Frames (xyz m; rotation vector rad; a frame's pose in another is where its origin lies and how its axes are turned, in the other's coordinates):
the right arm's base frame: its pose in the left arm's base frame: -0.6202 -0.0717 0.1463 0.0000 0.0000 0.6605
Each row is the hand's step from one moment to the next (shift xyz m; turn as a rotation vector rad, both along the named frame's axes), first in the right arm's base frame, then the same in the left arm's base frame.
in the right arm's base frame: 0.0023 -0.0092 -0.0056 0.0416 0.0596 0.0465
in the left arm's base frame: 0.0075 -0.0059 -0.0056 -0.0037 0.0726 0.0465
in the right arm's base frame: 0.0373 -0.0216 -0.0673 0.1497 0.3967 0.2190
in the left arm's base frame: 0.0427 0.0058 -0.0673 -0.1252 0.4051 0.2190
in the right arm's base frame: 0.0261 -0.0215 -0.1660 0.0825 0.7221 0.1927
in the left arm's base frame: 0.0338 -0.0010 -0.1660 -0.3779 0.6208 0.1927
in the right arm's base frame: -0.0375 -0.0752 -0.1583 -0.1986 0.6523 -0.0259
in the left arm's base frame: 0.0165 -0.0824 -0.1583 -0.5570 0.3933 -0.0259
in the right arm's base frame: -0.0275 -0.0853 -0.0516 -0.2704 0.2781 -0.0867
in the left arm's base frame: 0.0306 -0.0842 -0.0516 -0.3841 0.0537 -0.0867
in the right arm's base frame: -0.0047 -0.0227 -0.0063 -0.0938 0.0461 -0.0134
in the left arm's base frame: 0.0102 -0.0208 -0.0063 -0.1024 -0.0211 -0.0134
